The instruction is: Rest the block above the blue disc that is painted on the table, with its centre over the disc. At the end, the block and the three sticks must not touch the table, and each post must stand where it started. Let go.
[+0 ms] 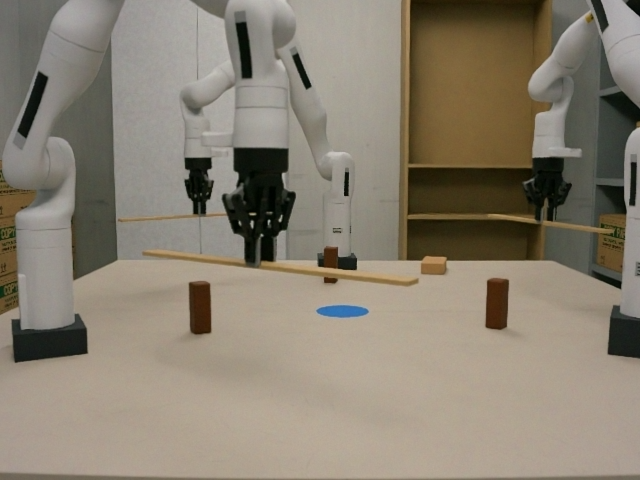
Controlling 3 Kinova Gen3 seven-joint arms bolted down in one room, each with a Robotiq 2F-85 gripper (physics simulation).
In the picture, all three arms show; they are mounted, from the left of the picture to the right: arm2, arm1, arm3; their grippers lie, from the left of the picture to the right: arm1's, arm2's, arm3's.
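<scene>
The blue disc (342, 311) is on the table between three upright brown posts: a left post (200, 307), a right post (496, 303) and a back post (330, 254), partly hidden by a stick. The orange-tan block (433, 265) lies on the table at the back right. Arm1's gripper (199, 209) is shut on a stick (155, 218) in the air at back left. Arm2's gripper (260, 255) is shut on a nearer stick (336, 272), held above the table. Arm3's gripper (545, 214) is shut on a stick (578, 226) in the air at right.
Arm2's dark base (50, 341) stands at the table's left and arm3's base (623, 330) at its right. Arm1's base (348, 262) stands at the back, behind the back post. A wooden shelf unit (405, 129) and cartons (610, 253) are beyond the table.
</scene>
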